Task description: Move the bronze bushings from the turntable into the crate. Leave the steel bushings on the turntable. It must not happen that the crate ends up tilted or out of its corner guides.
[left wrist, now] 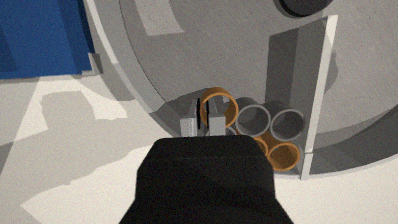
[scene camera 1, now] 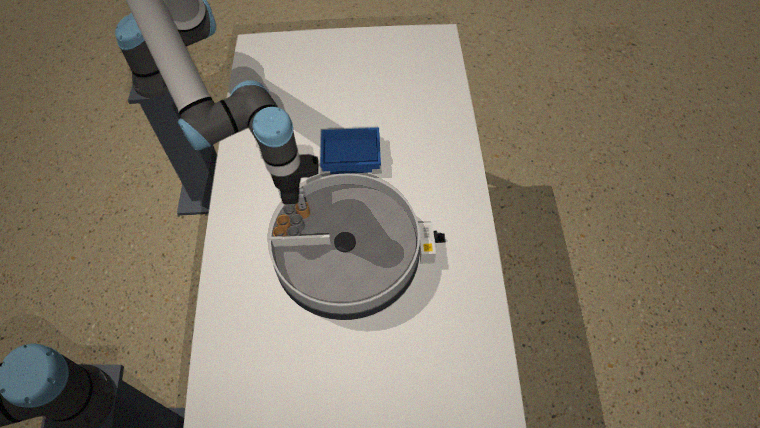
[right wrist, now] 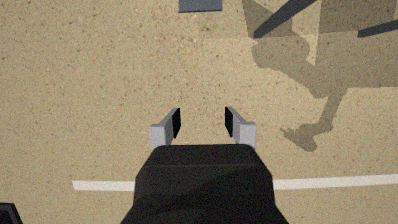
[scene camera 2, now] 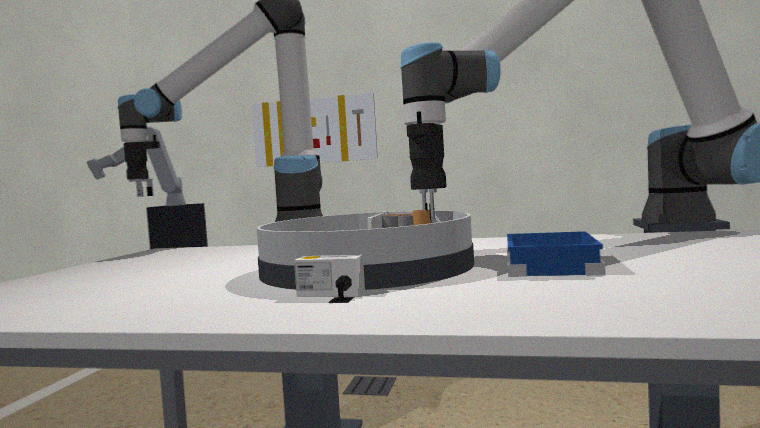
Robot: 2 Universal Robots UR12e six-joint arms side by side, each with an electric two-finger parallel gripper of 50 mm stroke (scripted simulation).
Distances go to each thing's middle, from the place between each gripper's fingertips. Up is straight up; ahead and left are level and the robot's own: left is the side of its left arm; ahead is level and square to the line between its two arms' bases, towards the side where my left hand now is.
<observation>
I see the blue crate (scene camera 2: 551, 255) 14 cm ahead of my left hand (scene camera 2: 429, 219), 24 cm to the left of it and 8 cm below it.
</observation>
